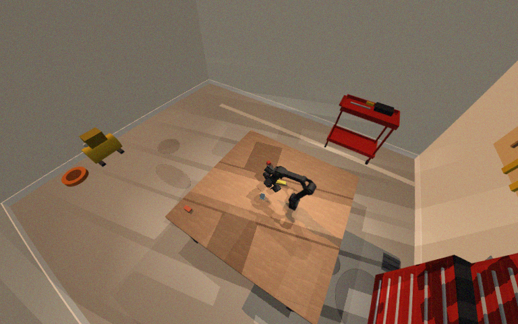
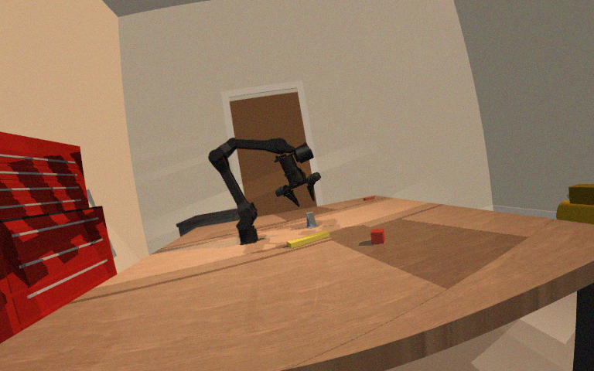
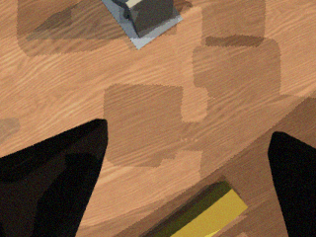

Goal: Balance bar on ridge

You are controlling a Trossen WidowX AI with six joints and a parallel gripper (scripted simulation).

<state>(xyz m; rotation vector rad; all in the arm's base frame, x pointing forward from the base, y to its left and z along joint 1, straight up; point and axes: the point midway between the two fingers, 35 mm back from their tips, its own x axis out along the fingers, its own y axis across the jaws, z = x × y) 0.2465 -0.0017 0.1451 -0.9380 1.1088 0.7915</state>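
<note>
The yellow bar lies 150 mm to the right of my gripper tip, 100 mm below it and 30 mm behind it. Round my gripper tip: flat orange-red block (500 mm to the left, 480 mm ahead, 100 mm below); red cube (300 mm to the right, 150 mm ahead, 100 mm below).
</note>
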